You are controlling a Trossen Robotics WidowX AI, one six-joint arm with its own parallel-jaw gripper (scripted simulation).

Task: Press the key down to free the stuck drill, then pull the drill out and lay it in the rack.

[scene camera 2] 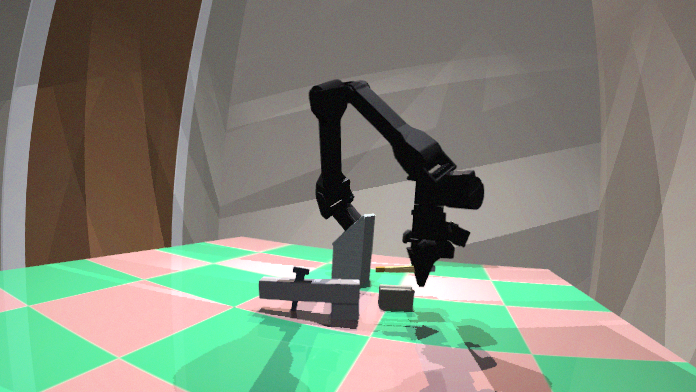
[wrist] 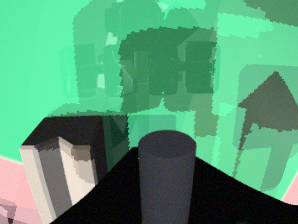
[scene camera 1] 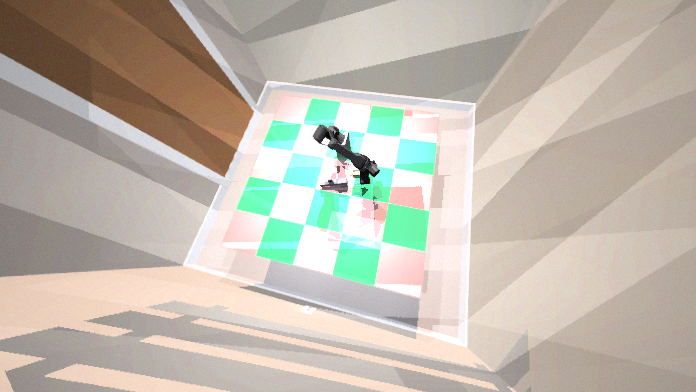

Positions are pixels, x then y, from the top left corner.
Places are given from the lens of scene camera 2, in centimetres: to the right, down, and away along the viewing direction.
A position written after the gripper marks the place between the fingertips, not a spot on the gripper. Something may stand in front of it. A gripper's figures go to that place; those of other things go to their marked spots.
gripper (scene camera 2: 420, 286): 14, 17, 62
rack (scene camera 2: 390, 296): 8, 20, 65
